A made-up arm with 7 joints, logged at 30 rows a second.
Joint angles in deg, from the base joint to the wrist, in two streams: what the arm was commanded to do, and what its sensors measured. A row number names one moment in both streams.
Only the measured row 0 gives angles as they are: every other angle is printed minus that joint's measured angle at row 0.
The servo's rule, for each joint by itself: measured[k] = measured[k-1] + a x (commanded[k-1-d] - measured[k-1]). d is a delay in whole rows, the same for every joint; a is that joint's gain. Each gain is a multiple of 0.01, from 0.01 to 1. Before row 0 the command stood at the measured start. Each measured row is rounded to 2 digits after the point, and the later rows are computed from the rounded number. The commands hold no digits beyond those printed.
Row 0, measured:
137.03, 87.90, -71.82, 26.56, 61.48, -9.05, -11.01
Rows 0 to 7, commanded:
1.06, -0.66, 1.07, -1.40, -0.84, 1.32, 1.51
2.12, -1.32, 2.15, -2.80, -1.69, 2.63, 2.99
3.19, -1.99, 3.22, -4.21, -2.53, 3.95, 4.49
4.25, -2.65, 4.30, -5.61, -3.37, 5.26, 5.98
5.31, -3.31, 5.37, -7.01, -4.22, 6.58, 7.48
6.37, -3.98, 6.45, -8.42, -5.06, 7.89, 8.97
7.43, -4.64, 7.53, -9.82, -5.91, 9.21, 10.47
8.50, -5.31, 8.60, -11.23, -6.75, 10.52, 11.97
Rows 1 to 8, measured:
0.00, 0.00, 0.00, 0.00, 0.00, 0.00, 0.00
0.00, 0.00, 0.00, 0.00, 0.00, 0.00, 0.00
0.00, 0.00, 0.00, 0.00, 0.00, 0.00, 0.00
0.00, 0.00, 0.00, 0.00, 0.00, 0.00, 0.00
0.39, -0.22, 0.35, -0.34, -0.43, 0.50, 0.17
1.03, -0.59, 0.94, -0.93, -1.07, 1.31, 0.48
1.83, -1.07, 1.69, -1.72, -1.81, 2.31, 0.92
2.73, -1.61, 2.55, -2.65, -2.61, 3.43, 1.48
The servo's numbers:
d 4
a 0.37 0.34 0.33 0.24 0.51 0.38 0.11

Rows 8 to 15, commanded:
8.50, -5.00, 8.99, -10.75, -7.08, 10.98, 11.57
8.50, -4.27, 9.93, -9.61, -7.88, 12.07, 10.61
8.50, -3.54, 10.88, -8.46, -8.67, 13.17, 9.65
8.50, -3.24, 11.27, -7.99, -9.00, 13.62, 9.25
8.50, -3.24, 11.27, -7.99, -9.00, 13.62, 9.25
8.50, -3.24, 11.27, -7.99, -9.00, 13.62, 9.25
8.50, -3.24, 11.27, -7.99, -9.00, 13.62, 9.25
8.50, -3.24, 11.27, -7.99, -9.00, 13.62, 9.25
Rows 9 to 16, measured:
3.68, -2.19, 3.48, -3.70, -3.43, 4.63, 2.14
4.68, -2.80, 4.46, -4.83, -4.26, 5.87, 2.89
5.70, -3.43, 5.47, -6.03, -5.10, 7.14, 3.72
6.74, -4.07, 6.50, -7.28, -5.94, 8.42, 4.63
7.39, -4.39, 7.32, -8.11, -6.52, 9.39, 5.39
7.80, -4.35, 8.18, -8.47, -7.21, 10.41, 5.96
8.06, -4.07, 9.07, -8.47, -7.95, 11.46, 6.37
8.22, -3.79, 9.80, -8.35, -8.49, 12.28, 6.69

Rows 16 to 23, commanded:
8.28, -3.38, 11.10, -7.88, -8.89, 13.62, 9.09
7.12, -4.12, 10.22, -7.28, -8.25, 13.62, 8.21
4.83, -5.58, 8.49, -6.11, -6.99, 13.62, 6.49
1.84, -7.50, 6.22, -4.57, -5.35, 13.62, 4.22
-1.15, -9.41, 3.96, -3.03, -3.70, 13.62, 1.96
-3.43, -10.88, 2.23, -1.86, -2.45, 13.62, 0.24
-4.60, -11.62, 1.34, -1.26, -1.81, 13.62, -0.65
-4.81, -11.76, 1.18, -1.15, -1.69, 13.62, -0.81
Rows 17 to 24, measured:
8.32, -3.60, 10.29, -8.26, -8.75, 12.79, 6.97
8.39, -3.48, 10.61, -8.20, -8.88, 13.11, 7.22
8.43, -3.40, 10.83, -8.15, -8.94, 13.30, 7.44
8.46, -3.35, 10.98, -8.11, -8.97, 13.42, 7.64
8.39, -3.36, 11.02, -8.05, -8.93, 13.50, 7.80
7.92, -3.62, 10.76, -7.87, -8.58, 13.55, 7.85
6.78, -4.29, 10.01, -7.45, -7.77, 13.58, 7.70
4.95, -5.38, 8.76, -6.76, -6.54, 13.60, 7.32

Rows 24 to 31, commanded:
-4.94, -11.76, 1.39, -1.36, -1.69, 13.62, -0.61
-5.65, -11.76, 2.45, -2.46, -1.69, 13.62, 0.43
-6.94, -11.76, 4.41, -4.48, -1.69, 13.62, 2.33
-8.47, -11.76, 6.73, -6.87, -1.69, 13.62, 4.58
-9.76, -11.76, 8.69, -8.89, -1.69, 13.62, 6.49
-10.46, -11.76, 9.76, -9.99, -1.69, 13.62, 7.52
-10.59, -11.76, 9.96, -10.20, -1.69, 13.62, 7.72
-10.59, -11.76, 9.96, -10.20, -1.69, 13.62, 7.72
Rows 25 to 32, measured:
2.69, -6.75, 7.18, -5.86, -5.09, 13.61, 6.73
0.43, -8.15, 5.55, -4.90, -3.74, 13.61, 6.02
-1.43, -9.33, 4.16, -4.03, -2.76, 13.61, 5.29
-2.68, -10.16, 3.18, -3.34, -2.21, 13.61, 4.62
-3.52, -10.70, 2.59, -2.86, -1.94, 13.61, 4.04
-4.31, -11.06, 2.54, -2.76, -1.81, 13.61, 3.64
-5.28, -11.30, 3.16, -3.17, -1.75, 13.61, 3.50
-6.46, -11.46, 4.34, -4.06, -1.72, 13.61, 3.62

